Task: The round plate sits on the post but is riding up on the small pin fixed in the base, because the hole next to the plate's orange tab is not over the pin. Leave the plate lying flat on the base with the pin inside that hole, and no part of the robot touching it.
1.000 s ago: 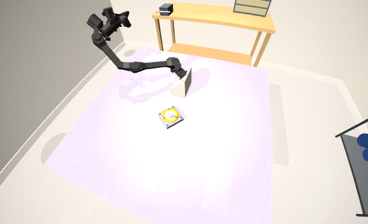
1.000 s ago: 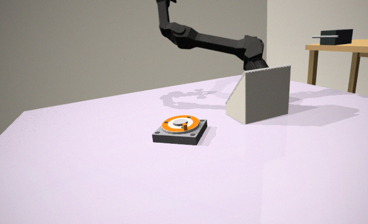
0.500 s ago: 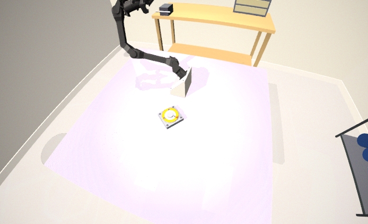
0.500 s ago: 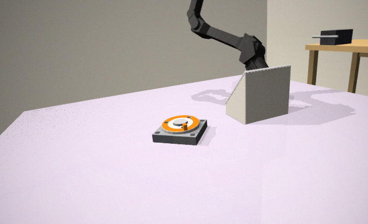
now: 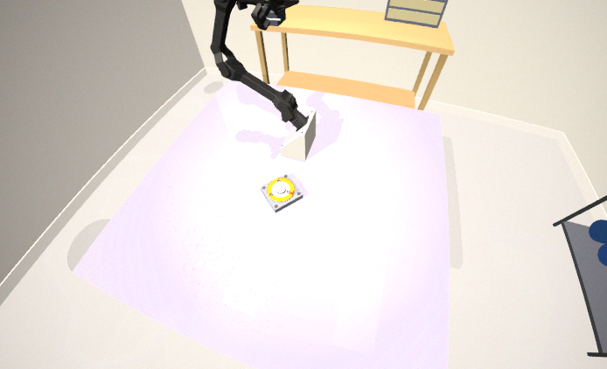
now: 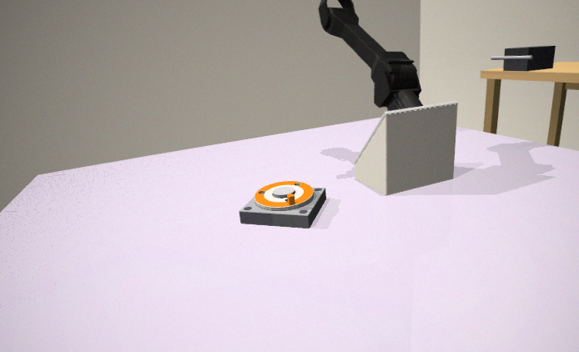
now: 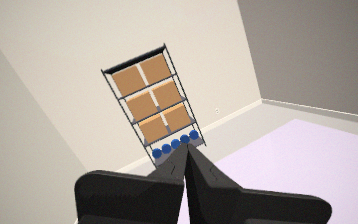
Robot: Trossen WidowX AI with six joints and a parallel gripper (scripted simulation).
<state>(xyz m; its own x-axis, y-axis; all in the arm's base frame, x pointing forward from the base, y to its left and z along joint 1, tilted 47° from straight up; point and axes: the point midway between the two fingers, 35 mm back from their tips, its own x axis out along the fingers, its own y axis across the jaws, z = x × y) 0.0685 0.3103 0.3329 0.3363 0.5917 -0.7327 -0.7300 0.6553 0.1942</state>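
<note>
Right now my gripper tip is 260 mm short of the dark grey square base, 40 mm to the left of it and 560 mm above it.
</note>
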